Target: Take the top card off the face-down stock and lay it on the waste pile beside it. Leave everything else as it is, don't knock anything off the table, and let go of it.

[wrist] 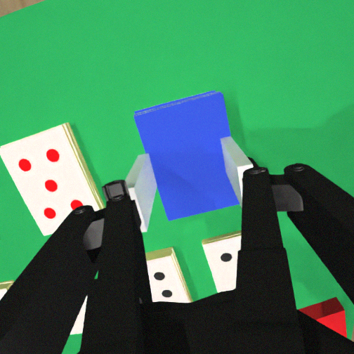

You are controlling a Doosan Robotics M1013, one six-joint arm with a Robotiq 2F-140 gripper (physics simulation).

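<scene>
The face-down stock [187, 160] is a blue stack of cards in the middle of the wrist view, with thin card edges showing along its far side. The waste pile [37, 172] lies to its left, face up, its top card showing red dots. My gripper [187, 162] is open, with one pale fingertip at each long side of the stock and nothing held between them. How high the fingertips are over the table cannot be told exactly. The near part of the waste pile is partly hidden by the left finger.
Face-up cards with black dots [163, 285] [222, 257] lie nearer than the stock, partly hidden by the gripper. A red object [332, 320] stands at the lower right. The green mat [165, 55] surrounds the cards; a brown edge shows at the upper left corner.
</scene>
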